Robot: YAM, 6 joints.
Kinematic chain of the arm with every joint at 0, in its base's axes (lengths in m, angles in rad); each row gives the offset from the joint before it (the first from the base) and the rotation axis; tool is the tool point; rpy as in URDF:
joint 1: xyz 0 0 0.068 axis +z
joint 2: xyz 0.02 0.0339 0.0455 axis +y
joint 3: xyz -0.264 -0.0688 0 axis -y
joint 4: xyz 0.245 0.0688 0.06 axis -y
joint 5: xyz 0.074 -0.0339 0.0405 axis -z
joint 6: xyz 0.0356 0 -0.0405 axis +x
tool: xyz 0 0 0 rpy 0 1.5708 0
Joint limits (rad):
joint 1: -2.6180..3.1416
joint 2: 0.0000..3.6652
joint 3: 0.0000..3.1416
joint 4: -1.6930..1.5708
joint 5: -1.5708..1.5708
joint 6: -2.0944..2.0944
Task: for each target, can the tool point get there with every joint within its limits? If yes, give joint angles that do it. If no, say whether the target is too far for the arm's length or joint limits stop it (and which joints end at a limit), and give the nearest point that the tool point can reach.
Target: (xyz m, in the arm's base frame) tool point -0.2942 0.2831 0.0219
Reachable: yes | joints 2.3622 2.3340 0.9851 0.8037 -0.1528 -1.5055
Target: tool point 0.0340 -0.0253 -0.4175
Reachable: no: joint limits stop it (at a limit: joint 2) | nearest point 0.0662 -0.0492 -0.3399 | short by 0.087 m
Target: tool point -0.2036 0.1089 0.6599
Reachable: yes | joints 2.5158 1.8705 2.5738 1.0561 -1.0543 -0.9805
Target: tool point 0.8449 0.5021 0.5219
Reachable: no: too far | nearest point 0.5125 0.3046 0.3579 | short by 0.420 m
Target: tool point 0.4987 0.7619 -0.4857
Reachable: no: too far | nearest point 0.2981 0.4554 -0.2271 | short by 0.448 m
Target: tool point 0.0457 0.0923 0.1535
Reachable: yes | joints 0.7759 0.9988 0.3597 -1.0764 -1.2608 -1.5165
